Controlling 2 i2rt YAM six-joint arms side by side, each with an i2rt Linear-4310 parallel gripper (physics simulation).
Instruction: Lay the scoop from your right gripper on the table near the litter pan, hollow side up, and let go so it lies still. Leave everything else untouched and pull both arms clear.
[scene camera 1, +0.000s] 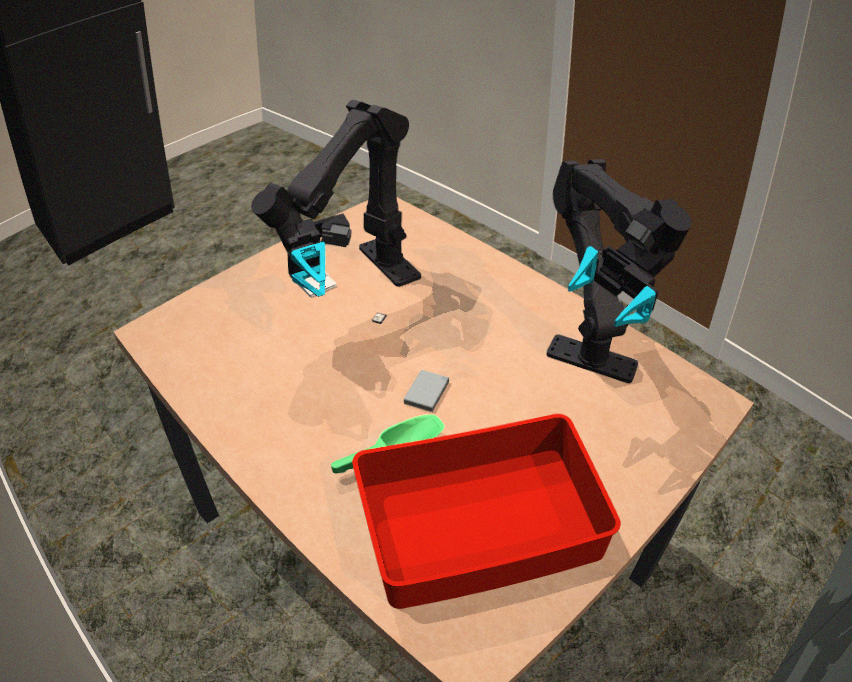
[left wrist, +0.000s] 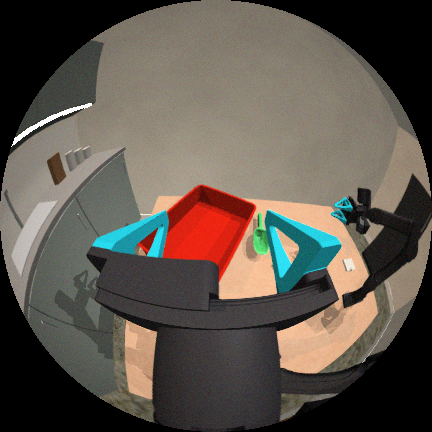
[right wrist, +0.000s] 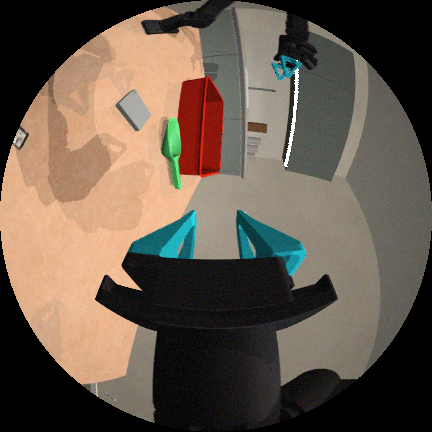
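Seen in the pictures: left gripper, fingertip midpoint: (scene camera 1: 591, 305) (left wrist: 216, 215) (right wrist: 282, 78); right gripper, fingertip midpoint: (scene camera 1: 321, 288) (left wrist: 332, 209) (right wrist: 215, 215); left arm's base, link origin: (scene camera 1: 592, 360); right arm's base, link origin: (scene camera 1: 389, 262) (left wrist: 352, 297).
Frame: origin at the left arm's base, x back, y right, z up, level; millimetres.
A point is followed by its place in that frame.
The green scoop (scene camera 1: 412, 430) {z 24, x -363, y 244 mm} (left wrist: 261, 243) {z 10, x -381, y 251 mm} (right wrist: 172, 142) {z 19, x -408, y 226 mm} lies on the table (scene camera 1: 234, 384) {z 0, x -407, y 637 mm}, hollow side up, beside the near-left wall of the red litter pan (scene camera 1: 497, 570) {z 66, x -601, y -24 mm} (left wrist: 200, 232) {z 2, x -514, y 47 mm} (right wrist: 190, 131) {z 54, x -417, y 165 mm}. A shadow shows below its handle, which looks slightly off the table. In scene camera 1 the pan's rim hides part of the scoop. My right gripper (scene camera 1: 323, 287) {z 220, x -287, y 468 mm} (left wrist: 332, 209) {z 220, x -287, y 468 mm} (right wrist: 215, 215) {z 220, x -287, y 468 mm} is partly open and empty, at the back left, well away from the scoop. My left gripper (scene camera 1: 593, 306) {z 344, x -271, y -20 mm} (left wrist: 216, 215) {z 344, x -271, y -20 mm} is wide open and empty, raised near its own base at the right.
A grey block (scene camera 1: 427, 389) {z 15, x -247, y 271 mm} (right wrist: 133, 110) {z 15, x -242, y 285 mm} lies behind the scoop. A small square tile (scene camera 1: 379, 317) {z 2, x -83, y 470 mm} (right wrist: 20, 138) lies farther back. A white piece (left wrist: 349, 265) {z 9, x -27, y 672 mm} lies on the table near the right arm; in scene camera 1 it is partly behind the right gripper.
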